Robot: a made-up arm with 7 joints. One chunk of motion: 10 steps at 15 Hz.
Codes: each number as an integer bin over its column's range. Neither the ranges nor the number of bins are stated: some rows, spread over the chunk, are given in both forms.
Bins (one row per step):
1: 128 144 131 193 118 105 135
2: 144 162 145 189 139 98 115
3: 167 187 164 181 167 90 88
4: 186 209 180 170 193 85 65
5: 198 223 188 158 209 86 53
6: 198 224 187 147 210 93 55
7: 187 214 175 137 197 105 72
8: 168 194 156 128 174 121 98
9: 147 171 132 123 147 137 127
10: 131 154 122 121 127 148 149
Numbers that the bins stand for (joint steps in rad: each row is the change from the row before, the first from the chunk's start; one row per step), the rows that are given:
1: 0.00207 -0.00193 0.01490 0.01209 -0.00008 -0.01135 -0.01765
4: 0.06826 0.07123 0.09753 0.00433 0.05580 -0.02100 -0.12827
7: 0.06940 0.07685 0.08910 -0.00680 0.05878 -0.01135 -0.11721
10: 0.00549 0.00933 -0.00027 -0.01219 0.00663 0.00939 0.00448
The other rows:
2: 0.02033 0.01833 0.03851 0.01074 0.01557 -0.01473 -0.04925
3: 0.04658 0.04647 0.07055 0.00804 0.03643 -0.01859 -0.09193
5: 0.08195 0.08698 0.11102 0.00029 0.06773 -0.02052 -0.14724
6: 0.08195 0.08811 0.10933 -0.00342 0.06847 -0.01714 -0.14408
8: 0.04772 0.05435 0.05706 -0.00983 0.04165 -0.00364 -0.07612
9: 0.02375 0.02846 0.01659 -0.01152 0.02153 0.00408 -0.03029

